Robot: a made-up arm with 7 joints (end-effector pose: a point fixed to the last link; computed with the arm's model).
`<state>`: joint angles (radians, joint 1 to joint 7).
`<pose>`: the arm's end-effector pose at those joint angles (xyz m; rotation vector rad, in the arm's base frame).
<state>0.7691 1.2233 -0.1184 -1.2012 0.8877 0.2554 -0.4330</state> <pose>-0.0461 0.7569 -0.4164 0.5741 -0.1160 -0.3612</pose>
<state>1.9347 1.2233 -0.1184 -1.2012 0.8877 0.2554 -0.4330</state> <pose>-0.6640 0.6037 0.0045 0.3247 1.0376 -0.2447</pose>
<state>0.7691 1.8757 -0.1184 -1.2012 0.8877 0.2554 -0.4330</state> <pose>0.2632 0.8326 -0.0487 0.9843 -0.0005 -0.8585</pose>
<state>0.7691 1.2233 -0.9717 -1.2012 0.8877 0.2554 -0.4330</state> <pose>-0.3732 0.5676 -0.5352 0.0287 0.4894 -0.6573</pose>
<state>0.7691 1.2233 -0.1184 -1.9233 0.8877 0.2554 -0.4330</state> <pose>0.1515 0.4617 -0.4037 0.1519 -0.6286 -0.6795</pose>
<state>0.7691 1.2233 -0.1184 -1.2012 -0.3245 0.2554 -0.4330</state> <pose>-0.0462 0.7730 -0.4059 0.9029 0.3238 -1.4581</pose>
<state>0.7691 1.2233 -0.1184 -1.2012 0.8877 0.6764 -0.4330</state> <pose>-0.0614 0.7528 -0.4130 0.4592 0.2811 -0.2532</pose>
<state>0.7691 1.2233 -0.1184 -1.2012 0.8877 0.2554 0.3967</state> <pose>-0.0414 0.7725 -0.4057 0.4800 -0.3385 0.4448</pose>
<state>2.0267 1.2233 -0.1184 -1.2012 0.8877 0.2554 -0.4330</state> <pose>-0.6837 0.5829 0.0615 0.2997 1.1272 -0.2321</pose>
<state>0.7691 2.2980 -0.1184 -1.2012 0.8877 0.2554 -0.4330</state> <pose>0.4829 0.7190 0.1514 1.2422 0.0834 -1.1849</pose>
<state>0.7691 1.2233 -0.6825 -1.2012 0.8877 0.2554 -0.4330</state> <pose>-0.2506 0.6306 -0.5315 0.2188 0.2857 -0.5635</pose>
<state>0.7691 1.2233 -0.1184 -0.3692 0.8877 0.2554 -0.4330</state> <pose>-0.3669 0.9000 -0.2115 1.0008 0.4926 0.0487</pose>
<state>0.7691 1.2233 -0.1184 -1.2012 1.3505 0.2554 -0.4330</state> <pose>-0.0410 0.7512 -0.4171 0.4193 -0.2654 0.0541</pose>
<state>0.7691 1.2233 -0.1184 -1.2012 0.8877 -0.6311 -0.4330</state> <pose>-0.0150 0.7545 -0.4050 0.7671 -0.9726 -0.5607</pose>
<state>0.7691 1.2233 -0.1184 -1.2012 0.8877 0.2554 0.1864</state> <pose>-0.0411 0.7681 -0.4083 0.5098 -0.2845 0.2406</pose>
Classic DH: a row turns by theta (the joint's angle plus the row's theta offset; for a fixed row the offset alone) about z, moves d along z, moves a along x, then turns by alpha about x. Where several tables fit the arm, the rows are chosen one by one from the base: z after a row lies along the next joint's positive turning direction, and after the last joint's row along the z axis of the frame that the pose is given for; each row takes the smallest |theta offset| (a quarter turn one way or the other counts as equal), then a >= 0, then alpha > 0; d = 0 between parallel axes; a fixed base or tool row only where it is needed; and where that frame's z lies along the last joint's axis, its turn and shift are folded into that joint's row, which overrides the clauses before.
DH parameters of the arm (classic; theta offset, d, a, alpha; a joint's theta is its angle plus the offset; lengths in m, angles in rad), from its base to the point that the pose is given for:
base (fixed): 0 0.0452 -0.0153 -1.2217
joint 1: 1.5708 -0.0056 0.0057 1.5708
joint 2: 1.2217 -0.0162 0.0172 -1.5708
joint 3: -1.5708 -0.4986 0.0476 -1.5708
joint 4: 0 0.0207 -0.0829 1.5708
joint 5: 0 -0.4631 0.0059 -1.5708
joint 6: 0 0.0093 -0.0291 1.5708
joint 7: -0.3505 0 0.0242 0
tool (fixed): 0.3505 -0.0368 0 0

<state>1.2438 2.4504 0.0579 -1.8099 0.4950 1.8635 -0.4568</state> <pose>0.4093 0.4969 -0.1631 1.4106 1.6690 -1.1178</pose>
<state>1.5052 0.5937 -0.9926 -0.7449 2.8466 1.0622 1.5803</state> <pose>-0.9245 0.0250 -0.1596 -0.6158 -0.8576 -1.7521</pose>
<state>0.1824 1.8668 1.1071 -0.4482 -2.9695 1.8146 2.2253</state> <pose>0.0755 0.8128 0.4524 -2.0434 0.9061 0.9423</pose>
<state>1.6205 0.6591 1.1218 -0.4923 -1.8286 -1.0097 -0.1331</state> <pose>-0.8933 0.4557 0.1736 -0.2292 0.7569 -0.9629</pose>
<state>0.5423 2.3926 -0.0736 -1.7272 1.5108 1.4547 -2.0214</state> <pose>0.4776 0.4585 0.1402 -0.0804 1.2002 -2.0364</pose>
